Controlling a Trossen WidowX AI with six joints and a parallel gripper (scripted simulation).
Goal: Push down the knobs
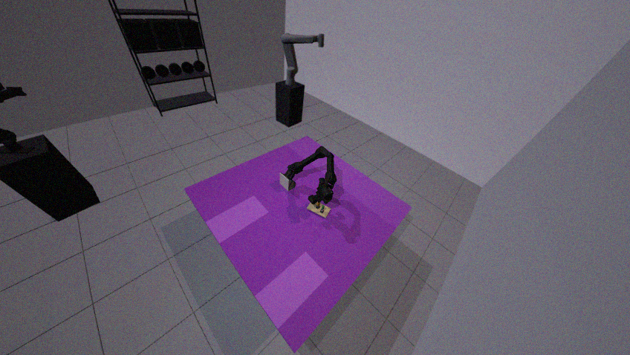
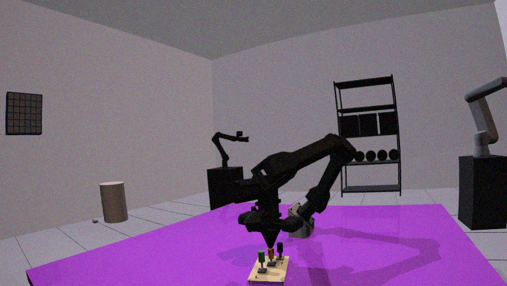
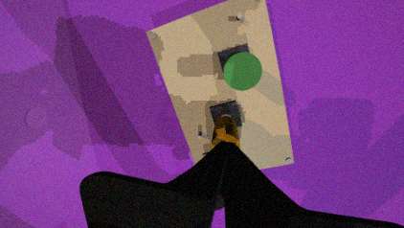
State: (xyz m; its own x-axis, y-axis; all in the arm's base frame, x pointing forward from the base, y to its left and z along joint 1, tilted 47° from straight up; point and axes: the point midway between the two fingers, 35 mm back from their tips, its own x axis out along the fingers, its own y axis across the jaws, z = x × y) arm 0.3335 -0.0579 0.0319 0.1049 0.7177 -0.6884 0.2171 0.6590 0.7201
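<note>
Now: the orange knob 2 cm below my gripper tip. The rest, counted from my gripper tip: green knob (5 cm ahead, 1 cm to the right, 1 cm below).
</note>
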